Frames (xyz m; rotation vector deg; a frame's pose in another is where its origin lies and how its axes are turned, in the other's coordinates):
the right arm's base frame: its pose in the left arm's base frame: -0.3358 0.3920 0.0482 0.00 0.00 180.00
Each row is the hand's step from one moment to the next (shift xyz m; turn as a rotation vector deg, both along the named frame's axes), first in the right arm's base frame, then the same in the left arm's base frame.
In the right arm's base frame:
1: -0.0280 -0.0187 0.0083 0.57 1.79 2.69
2: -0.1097 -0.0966 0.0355 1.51 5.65 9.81
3: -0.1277 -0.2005 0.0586 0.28 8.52 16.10
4: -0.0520 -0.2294 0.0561 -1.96 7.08 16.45
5: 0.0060 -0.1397 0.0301 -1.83 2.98 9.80
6: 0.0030 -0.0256 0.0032 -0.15 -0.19 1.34
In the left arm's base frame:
1: 0.0280 0.0187 0.0083 -0.57 -1.79 2.69
2: 0.1097 0.0966 0.0355 -1.51 -5.65 9.81
3: 0.1277 0.2005 0.0586 -0.28 -8.52 16.10
4: 0.0520 0.2294 0.0561 1.96 -7.08 16.45
5: -0.0060 0.1397 0.0301 1.83 -2.98 9.80
6: -0.0030 0.0256 0.0032 0.15 0.19 1.34

